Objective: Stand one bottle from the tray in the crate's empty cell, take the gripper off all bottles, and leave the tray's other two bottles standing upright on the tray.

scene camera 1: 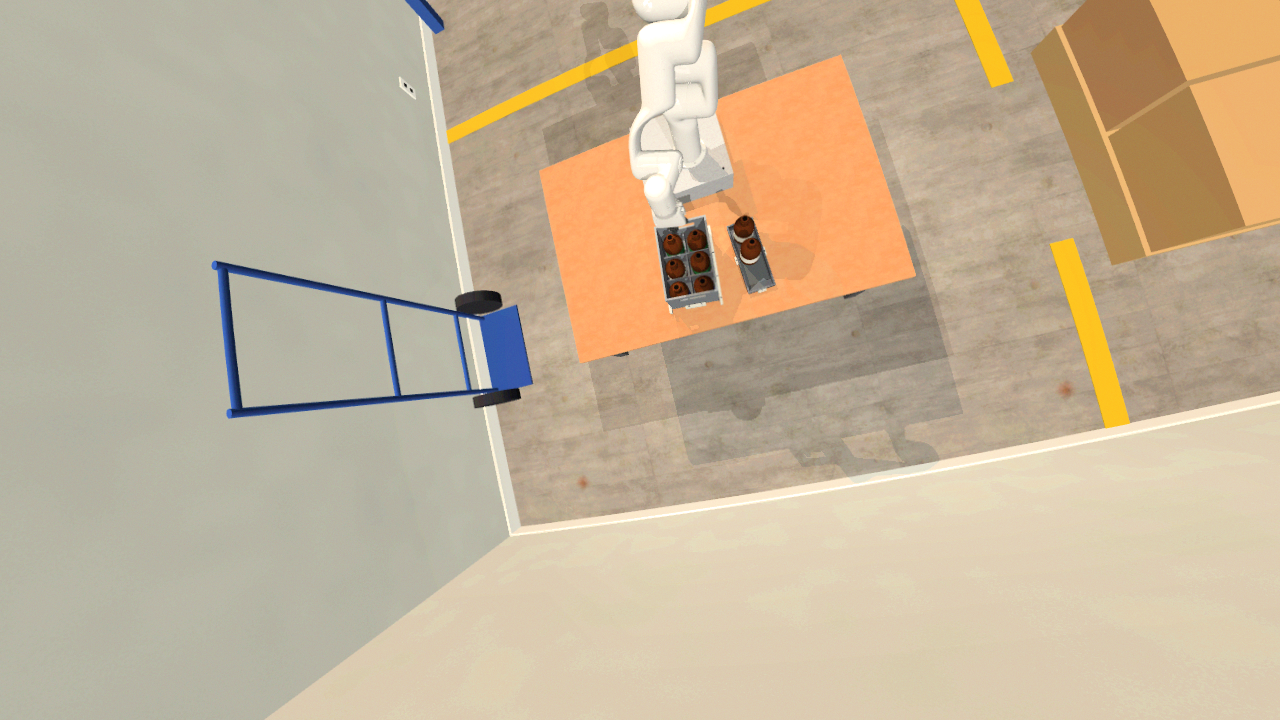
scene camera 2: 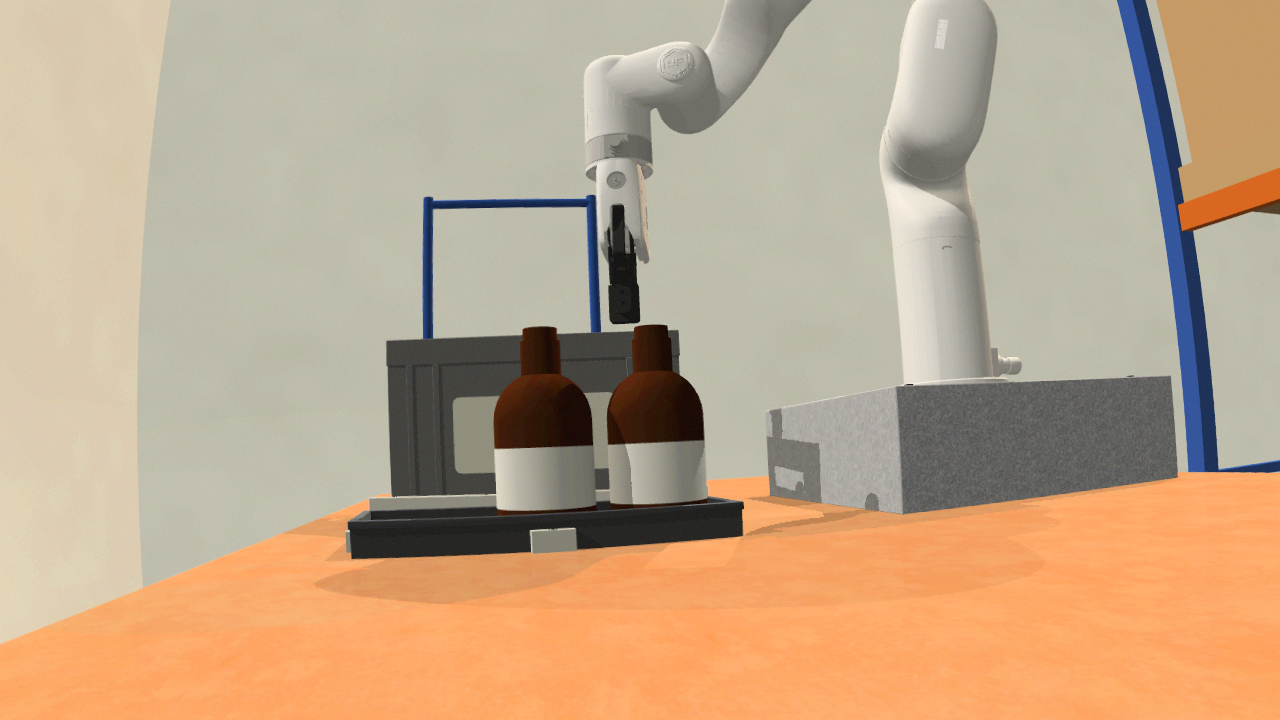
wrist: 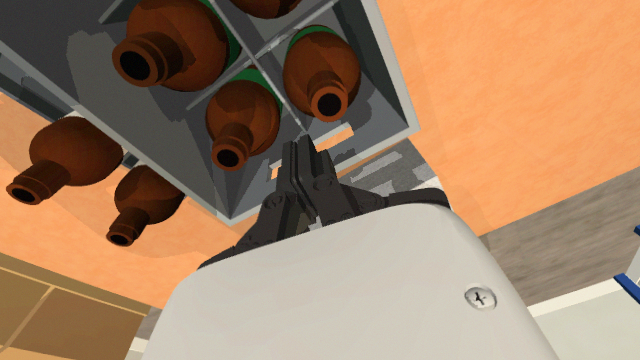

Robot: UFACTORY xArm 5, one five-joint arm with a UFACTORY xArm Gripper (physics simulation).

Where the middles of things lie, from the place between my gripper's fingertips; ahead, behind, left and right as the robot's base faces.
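Labels:
Green-labelled brown bottle (wrist: 321, 75): my hand is 11 cm above it and 3 cm to the left of it.

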